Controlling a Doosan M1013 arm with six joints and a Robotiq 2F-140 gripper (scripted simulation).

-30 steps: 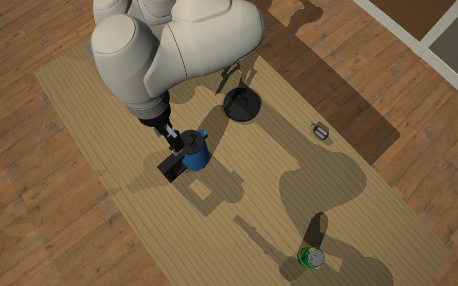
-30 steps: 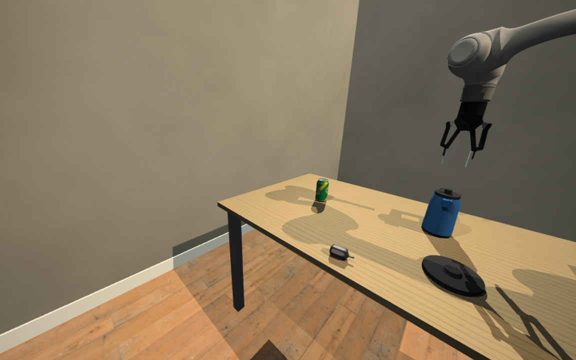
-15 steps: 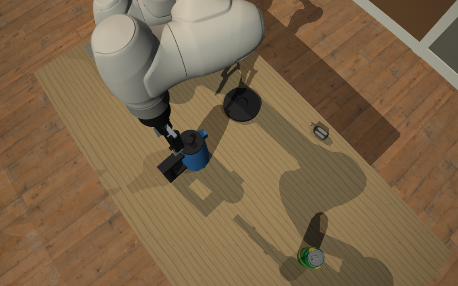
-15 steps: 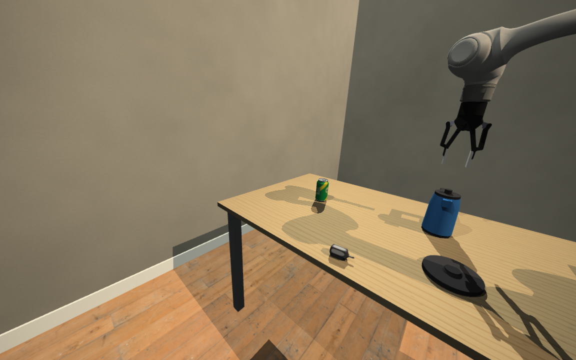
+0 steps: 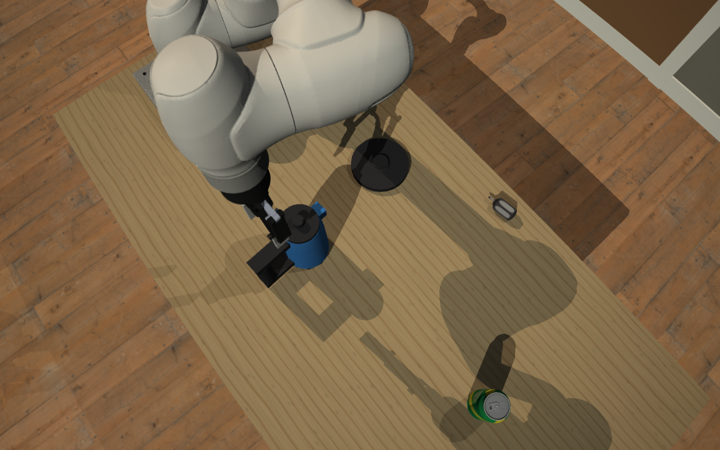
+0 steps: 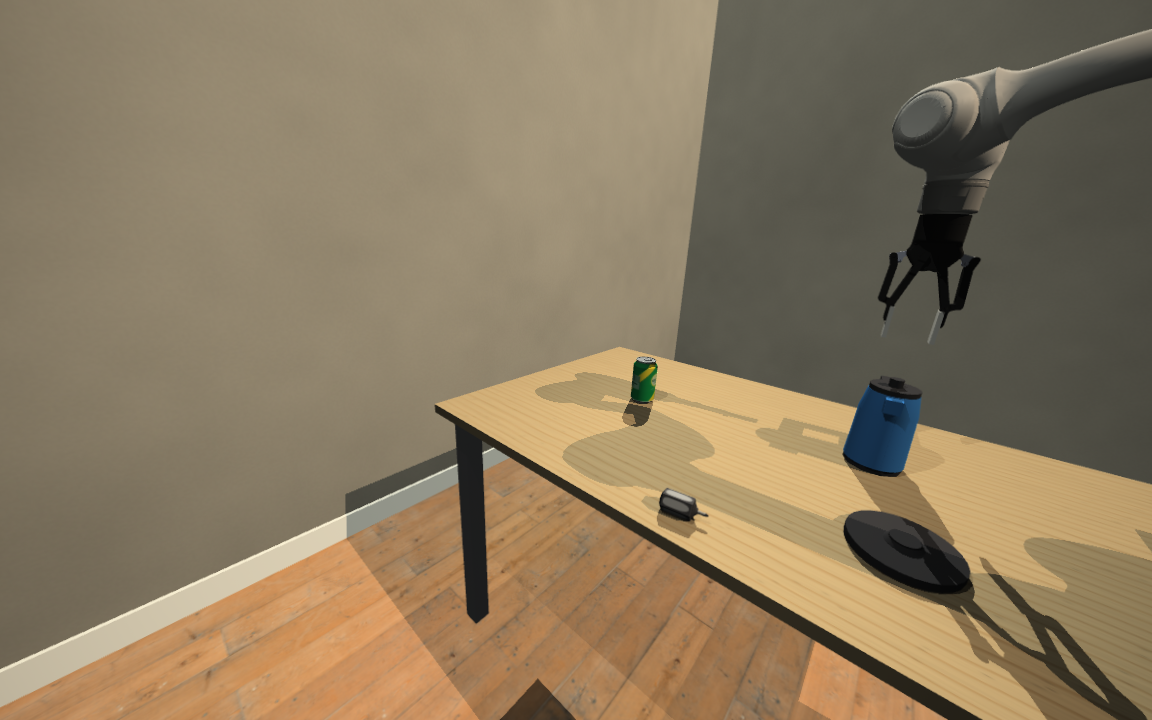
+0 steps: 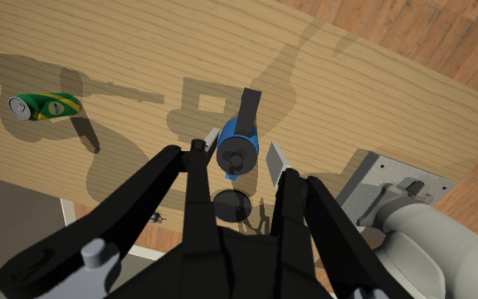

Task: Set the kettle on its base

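My hand is 3 cm to the right of the blue kettle and 20 cm above it. Also, from my hand: green soda can 53 cm ahead, 11 cm to the left, 23 cm below; then round black base 5 cm behind, 35 cm to the left, 28 cm below; then small dark object 24 cm ahead, 49 cm to the left, 28 cm below.
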